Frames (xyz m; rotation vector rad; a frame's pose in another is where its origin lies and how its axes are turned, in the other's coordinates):
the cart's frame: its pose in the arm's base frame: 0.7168 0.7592 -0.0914 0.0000 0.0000 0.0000
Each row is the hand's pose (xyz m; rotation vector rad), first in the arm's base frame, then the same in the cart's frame.
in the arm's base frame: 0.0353 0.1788 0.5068 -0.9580 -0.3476 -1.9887
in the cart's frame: -0.6815 -0.5804 0.5982 -0.9580 -0.3476 -1.9887
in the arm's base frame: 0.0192 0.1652 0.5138 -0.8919 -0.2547 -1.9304
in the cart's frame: -0.6976 -0.5940 0.6052 -0.8919 -0.2547 -1.9304
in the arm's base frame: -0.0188 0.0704 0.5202 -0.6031 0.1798 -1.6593
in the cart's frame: -0.7356 -0.6888 0.6116 -0.6031 0.1798 -1.6593
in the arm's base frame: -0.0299 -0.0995 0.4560 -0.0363 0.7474 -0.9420
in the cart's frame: -0.7467 -0.8587 0.5474 -0.0363 0.7474 -0.9420
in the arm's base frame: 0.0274 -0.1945 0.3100 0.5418 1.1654 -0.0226
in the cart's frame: -0.6894 -0.9537 0.4014 0.5418 1.1654 -0.0226
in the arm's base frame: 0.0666 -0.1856 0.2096 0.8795 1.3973 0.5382
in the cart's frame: -0.6502 -0.9448 0.3010 0.8795 1.3973 0.5382
